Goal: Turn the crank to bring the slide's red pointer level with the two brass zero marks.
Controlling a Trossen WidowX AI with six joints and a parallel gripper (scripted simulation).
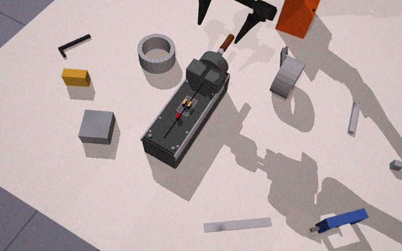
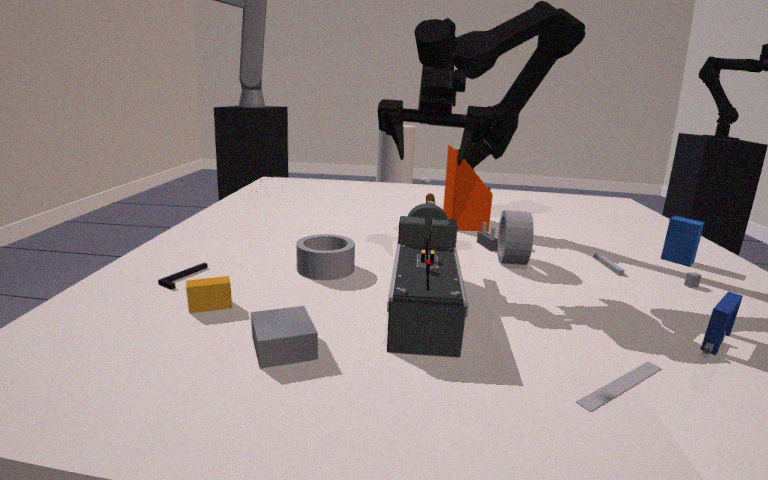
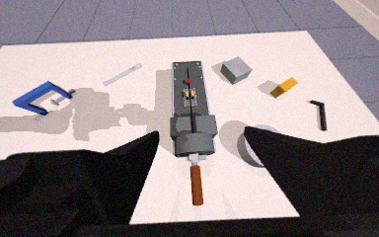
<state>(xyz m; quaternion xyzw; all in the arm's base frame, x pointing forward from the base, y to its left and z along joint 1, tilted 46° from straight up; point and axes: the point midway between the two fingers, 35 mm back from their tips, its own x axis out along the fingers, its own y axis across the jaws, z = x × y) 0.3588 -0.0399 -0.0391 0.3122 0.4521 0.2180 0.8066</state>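
Now: gripper tip 6 cm past the crank handle and 8 cm above it. Also, from my gripper tip: red pointer (16 cm ahead, 2 cm to the left, 12 cm below); grey cube (28 cm ahead, 14 cm to the right, 18 cm below); yellow block (20 cm ahead, 29 cm to the right, 18 cm below).
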